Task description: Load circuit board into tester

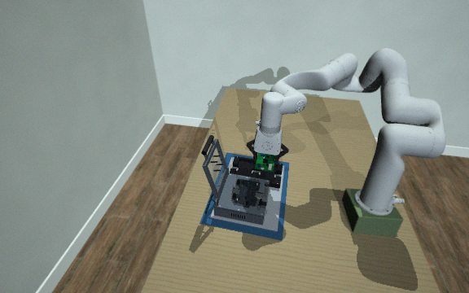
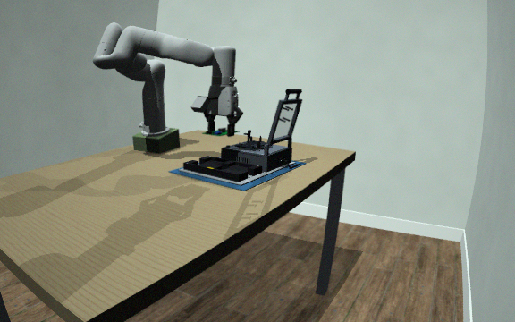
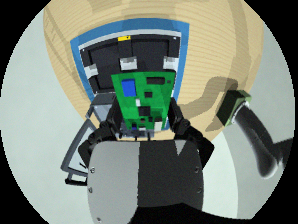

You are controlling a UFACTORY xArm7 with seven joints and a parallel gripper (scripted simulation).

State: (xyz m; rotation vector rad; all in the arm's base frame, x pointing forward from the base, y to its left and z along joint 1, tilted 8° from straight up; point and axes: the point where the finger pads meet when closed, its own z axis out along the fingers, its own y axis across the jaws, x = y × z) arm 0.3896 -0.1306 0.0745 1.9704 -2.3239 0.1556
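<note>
The tester plate is 13 cm to the left of my hand, 7 cm ahead of it and 6 cm below it. From my hand the other things lie so: lid: 19 cm ahead, 10 cm to the left, 6 cm above; green circuit board: right at my hand.
</note>
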